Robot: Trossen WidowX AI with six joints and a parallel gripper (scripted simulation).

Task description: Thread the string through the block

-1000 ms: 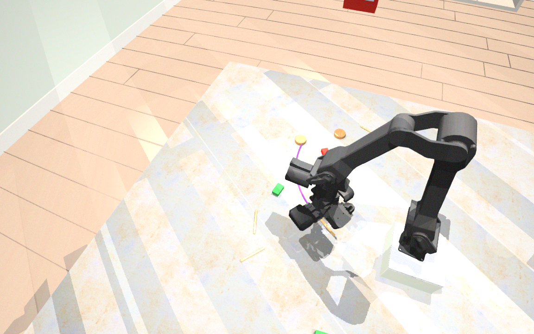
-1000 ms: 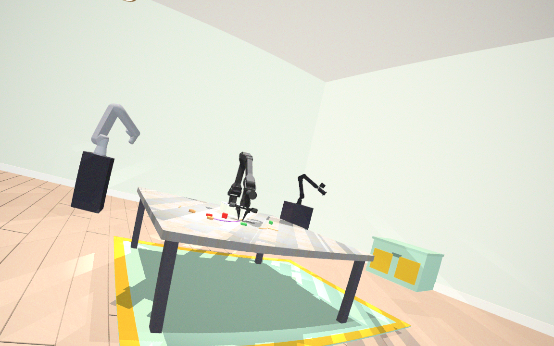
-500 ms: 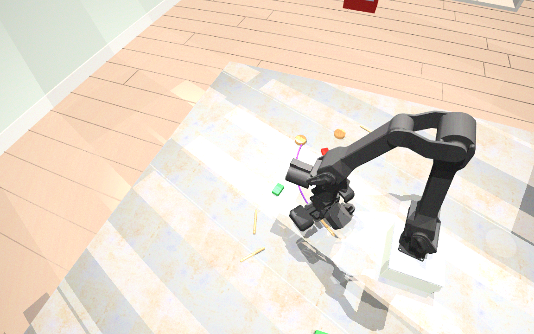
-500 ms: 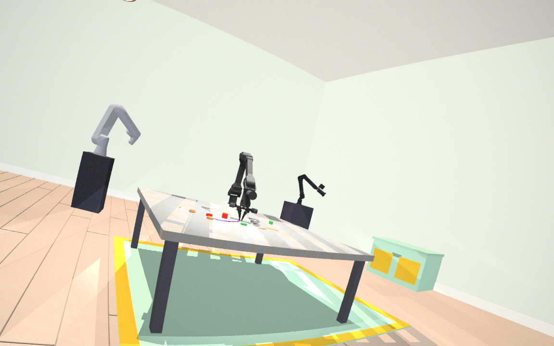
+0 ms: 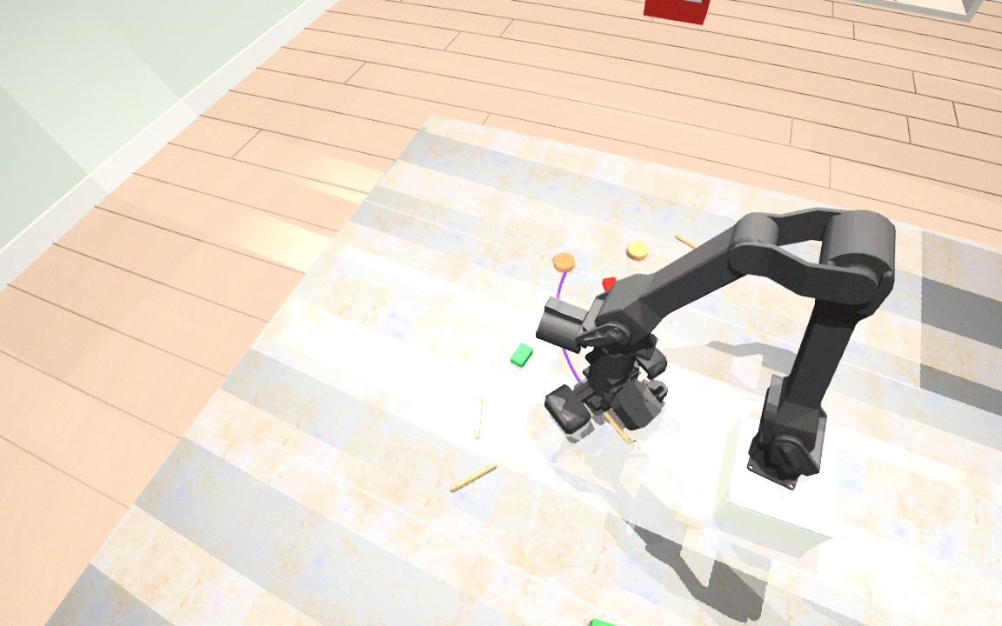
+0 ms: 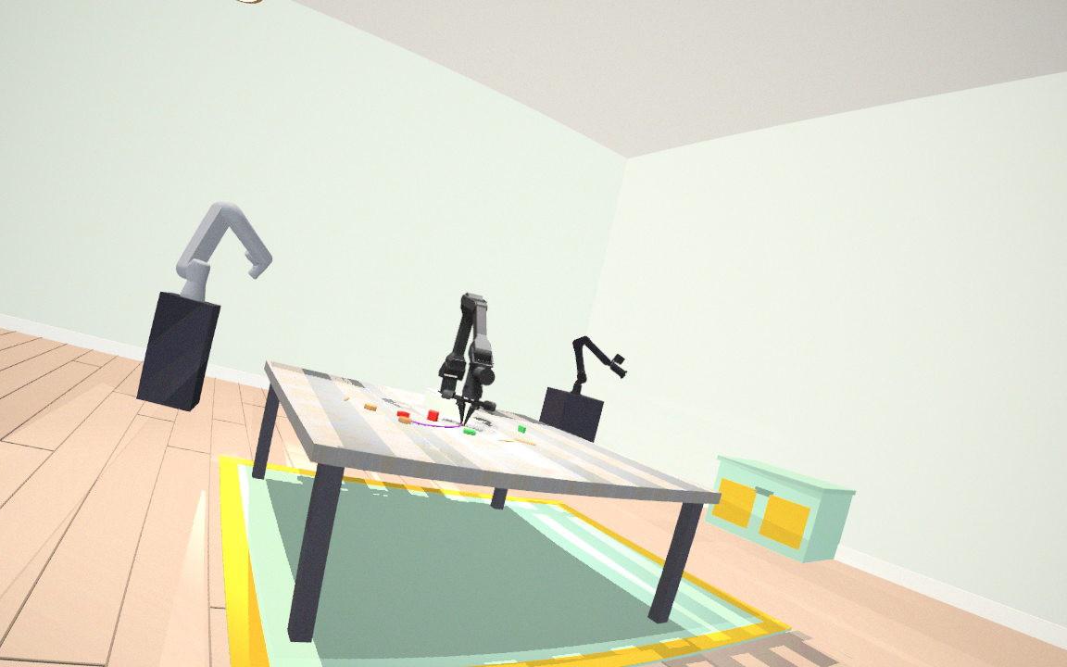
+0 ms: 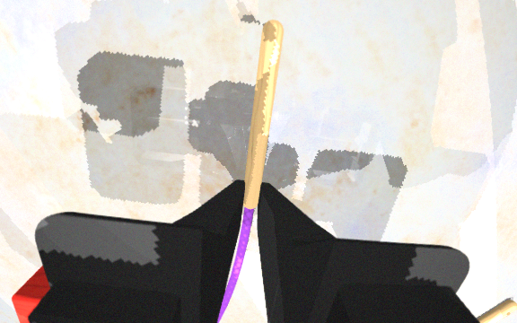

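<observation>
Now: gripper tip 20 mm short of the red wooden block, 120 mm to the left of it and 10 mm below it. The rest, counted from my gripper tip: flat red block: 80 mm ahead, 230 mm to the right; then green block: 150 mm ahead, 30 mm to the right; then thin wooden stick: 10 mm behind, 10 mm to the left.
</observation>
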